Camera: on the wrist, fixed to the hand. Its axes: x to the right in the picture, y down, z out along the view.
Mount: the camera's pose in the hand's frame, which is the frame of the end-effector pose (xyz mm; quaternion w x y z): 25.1 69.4 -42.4 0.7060 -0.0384 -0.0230 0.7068
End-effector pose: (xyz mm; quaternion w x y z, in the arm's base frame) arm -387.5 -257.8 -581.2 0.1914 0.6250 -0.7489 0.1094
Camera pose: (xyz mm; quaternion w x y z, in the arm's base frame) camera -452.7 -249.6 -527.1 0.0646 -0.0929 -0.9790 0.1694
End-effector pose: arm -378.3 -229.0 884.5 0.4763 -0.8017 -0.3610 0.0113
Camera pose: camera -305.0 -266.1 862.3 0.2892 -0.8392 0.3004 0.3492
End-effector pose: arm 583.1 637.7 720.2 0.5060 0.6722 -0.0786 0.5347
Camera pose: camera 521.5 648.0 778.1 0.0033 0.4119 -0.5628 0.7167
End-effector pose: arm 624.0 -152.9 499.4 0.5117 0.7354 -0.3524 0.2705
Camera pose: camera 582.4 -134.8 571.4 0.1902 0.2567 -0.7907 0.5222
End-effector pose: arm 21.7 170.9 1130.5 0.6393 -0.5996 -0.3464 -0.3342
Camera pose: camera 95.4 132.3 1112.8 0.6566 -0.7004 0.1774 0.2164
